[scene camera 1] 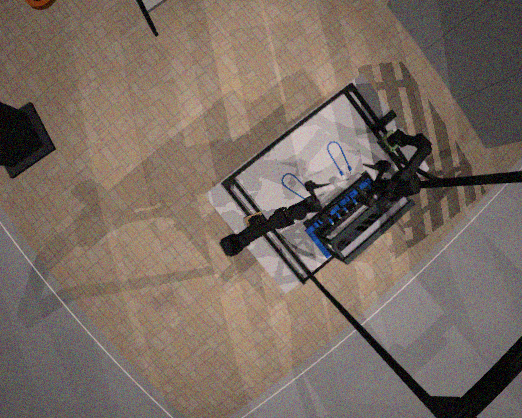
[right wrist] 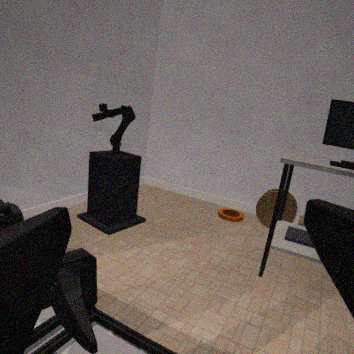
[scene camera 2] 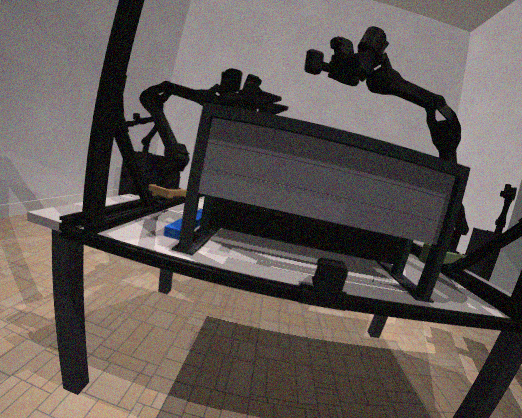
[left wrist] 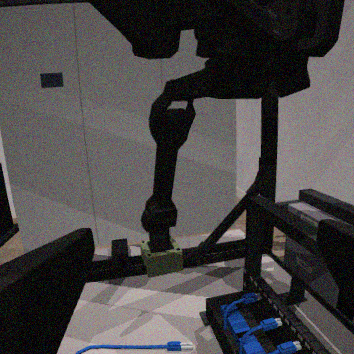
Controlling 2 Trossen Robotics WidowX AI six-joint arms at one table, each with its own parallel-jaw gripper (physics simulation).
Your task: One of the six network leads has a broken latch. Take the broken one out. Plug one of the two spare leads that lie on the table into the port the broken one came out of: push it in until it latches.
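Where they show: left gripper, fingertip midpoint: (scene camera 1: 334,193) (scene camera 2: 284,103) (left wrist: 205,235); right gripper, fingertip midpoint: (scene camera 1: 358,175) (right wrist: 188,215); left arm's base, origin of the base link: (scene camera 1: 255,223) (scene camera 2: 168,187); right arm's base, origin of the base link: (scene camera 1: 392,140) (left wrist: 159,245).
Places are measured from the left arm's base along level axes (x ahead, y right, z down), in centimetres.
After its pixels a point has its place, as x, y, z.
Two blue spare leads lie on the table in scene camera 1. One lead (scene camera 1: 342,173) @(58.2, -7.8, 3.2) is bent in a U at the right; the other lead (scene camera 1: 288,174) @(27.8, -18.5, 4.1) is partly hidden by my left arm. A spare lead's plug (left wrist: 174,346) @(63.6, -8.7, 3.7) shows at the bottom of the left wrist view. Several blue leads (scene camera 1: 351,198) @(55.1, 6.2, -4.1) (left wrist: 270,324) @(60.7, 7.5, -4.5) sit in a row at the black port unit (left wrist: 215,312) @(71.2, -0.9, 2.1); which latch is broken cannot be told. My left gripper (scene camera 1: 332,200) @(35.2, -3.0, -33.3) (scene camera 2: 284,103) @(35.2, -3.0, -33.3) (left wrist: 205,235) @(35.2, -3.0, -33.3) is open above the unit's left part. My right gripper (scene camera 1: 368,179) (right wrist: 188,215) @(41.8, -7.5, -46.4) is open, high above its right part.
A dark framed panel (scene camera 2: 320,185) @(54.4, 26.0, -12.0) stands behind the port unit. A blue flat object (scene camera 1: 318,242) @(29.4, 23.9, 0.6) (scene camera 2: 175,230) @(33.1, 34.2, 0.8) lies beside its left end. Black frame rails (scene camera 1: 290,134) @(36.6, -40.1, 2.6) edge the table, with uprights at the rear. The left gripper's finger (right wrist: 75,305) shows at the lower left of the right wrist view.
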